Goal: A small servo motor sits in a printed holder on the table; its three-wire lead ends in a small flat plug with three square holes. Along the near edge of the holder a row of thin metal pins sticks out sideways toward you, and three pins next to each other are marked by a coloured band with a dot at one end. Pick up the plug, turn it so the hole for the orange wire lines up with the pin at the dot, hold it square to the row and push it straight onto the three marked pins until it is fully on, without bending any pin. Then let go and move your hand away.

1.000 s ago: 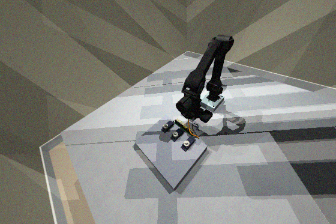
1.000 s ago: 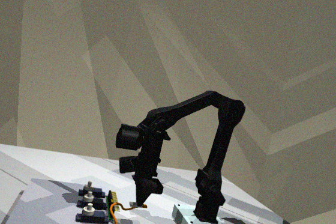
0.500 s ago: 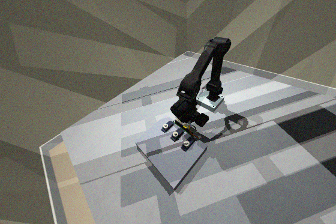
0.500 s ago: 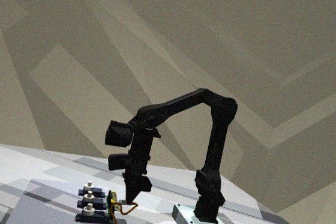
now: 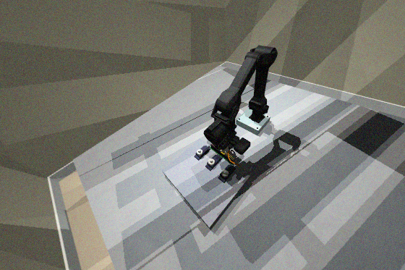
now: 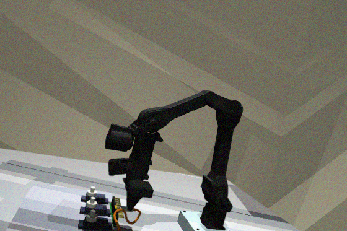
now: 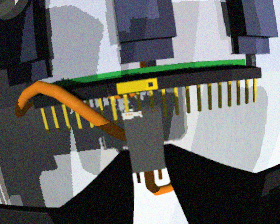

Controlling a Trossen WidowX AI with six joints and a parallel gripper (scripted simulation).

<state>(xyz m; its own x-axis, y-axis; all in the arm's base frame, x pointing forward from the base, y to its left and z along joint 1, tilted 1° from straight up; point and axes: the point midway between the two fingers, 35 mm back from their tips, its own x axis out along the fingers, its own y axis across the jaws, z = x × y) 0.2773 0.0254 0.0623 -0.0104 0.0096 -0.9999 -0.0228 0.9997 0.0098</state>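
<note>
Now: gripper tip 4 cm short of the yellow band. From my gripper tip the other things lie so: grey plate (20 cm ahead, 5 cm below).
</note>
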